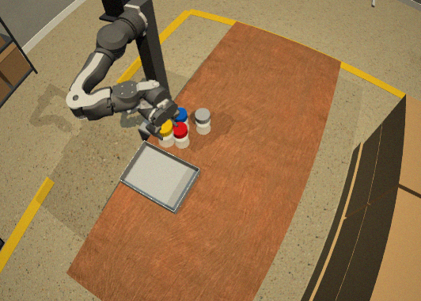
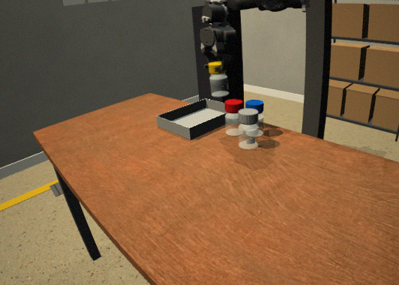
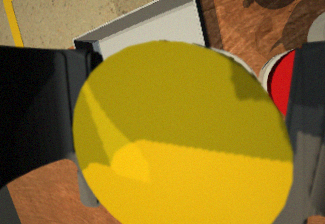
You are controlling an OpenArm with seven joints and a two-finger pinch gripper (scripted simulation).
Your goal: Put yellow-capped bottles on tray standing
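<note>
Now: hand 50 mm above the yellow-capped bottle. Round my hand: blue-capped bottle: 160 mm below, 120 mm to the left, 30 mm behind; then red-capped bottle: 160 mm below, 60 mm to the left; then grey tray: 190 mm below, 100 mm to the right.
</note>
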